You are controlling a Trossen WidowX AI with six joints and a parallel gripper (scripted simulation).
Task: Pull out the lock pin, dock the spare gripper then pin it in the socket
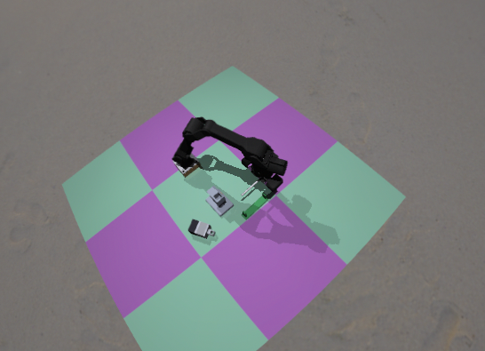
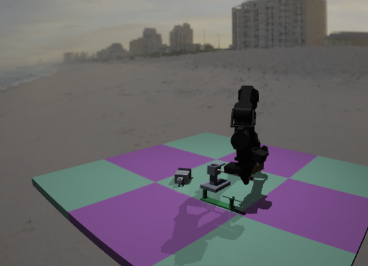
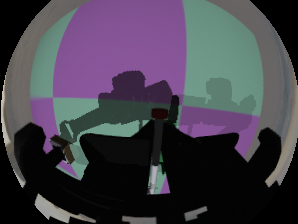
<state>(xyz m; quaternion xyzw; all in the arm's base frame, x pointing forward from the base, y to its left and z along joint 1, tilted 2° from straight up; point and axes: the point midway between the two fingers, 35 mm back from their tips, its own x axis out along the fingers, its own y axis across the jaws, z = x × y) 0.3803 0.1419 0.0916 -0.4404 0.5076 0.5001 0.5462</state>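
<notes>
My gripper tip is 10 cm to the left of the green cradle, 7 cm above it and 3 cm short of it. From my gripper tip the other things lie so: spare gripper 33 cm to the right, 7 cm below, 7 cm behind; then grey mount 19 cm to the right, 11 cm behind, 4 cm below.
</notes>
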